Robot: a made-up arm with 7 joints.
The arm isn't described. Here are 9 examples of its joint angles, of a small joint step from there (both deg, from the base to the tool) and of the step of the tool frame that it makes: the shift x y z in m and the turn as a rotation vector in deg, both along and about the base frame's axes.
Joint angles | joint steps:
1: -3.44 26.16 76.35 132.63 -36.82 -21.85 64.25 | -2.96 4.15 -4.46 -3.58 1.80 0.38 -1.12
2: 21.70 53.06 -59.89 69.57 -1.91 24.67 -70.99 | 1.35 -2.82 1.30 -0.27 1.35 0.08 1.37
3: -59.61 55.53 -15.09 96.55 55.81 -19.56 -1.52 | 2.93 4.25 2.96 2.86 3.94 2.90 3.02
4: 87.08 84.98 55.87 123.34 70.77 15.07 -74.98 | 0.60 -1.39 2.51 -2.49 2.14 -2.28 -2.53
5: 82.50 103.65 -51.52 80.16 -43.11 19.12 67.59 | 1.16 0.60 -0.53 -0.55 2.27 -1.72 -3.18
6: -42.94 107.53 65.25 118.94 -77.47 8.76 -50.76 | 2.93 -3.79 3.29 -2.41 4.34 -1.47 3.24
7: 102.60 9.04 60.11 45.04 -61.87 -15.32 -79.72 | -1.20 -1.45 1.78 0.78 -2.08 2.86 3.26
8: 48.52 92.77 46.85 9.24 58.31 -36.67 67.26 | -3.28 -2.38 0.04 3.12 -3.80 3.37 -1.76
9: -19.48 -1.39 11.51 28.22 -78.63 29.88 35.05 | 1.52 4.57 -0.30 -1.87 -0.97 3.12 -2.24
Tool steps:
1: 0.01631 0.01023 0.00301 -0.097 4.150 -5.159
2: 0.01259 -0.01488 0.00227 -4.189 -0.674 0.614
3: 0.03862 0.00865 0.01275 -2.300 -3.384 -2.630
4: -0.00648 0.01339 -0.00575 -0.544 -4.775 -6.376
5: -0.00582 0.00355 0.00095 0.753 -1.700 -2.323
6: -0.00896 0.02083 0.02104 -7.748 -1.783 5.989
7: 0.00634 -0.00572 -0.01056 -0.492 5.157 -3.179
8: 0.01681 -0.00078 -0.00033 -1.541 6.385 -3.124
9: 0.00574 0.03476 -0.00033 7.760 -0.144 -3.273
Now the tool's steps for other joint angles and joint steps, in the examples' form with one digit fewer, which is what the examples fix.
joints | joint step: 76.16 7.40 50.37 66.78 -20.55 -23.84 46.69 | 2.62 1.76 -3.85 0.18 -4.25 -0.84 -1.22
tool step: -0.0065 0.0002 0.0276 5.40 -0.09 4.19
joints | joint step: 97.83 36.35 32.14 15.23 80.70 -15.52 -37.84 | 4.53 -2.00 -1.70 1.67 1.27 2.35 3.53
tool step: -0.0028 -0.0125 0.0359 5.17 -7.78 -1.10
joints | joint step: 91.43 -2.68 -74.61 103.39 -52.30 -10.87 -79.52 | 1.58 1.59 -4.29 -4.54 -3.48 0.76 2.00
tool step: 0.0235 -0.0027 -0.0098 3.65 -3.98 9.03
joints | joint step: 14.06 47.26 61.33 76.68 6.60 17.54 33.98 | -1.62 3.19 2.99 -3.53 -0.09 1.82 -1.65
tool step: -0.0157 0.0148 0.0064 -2.46 0.72 4.81
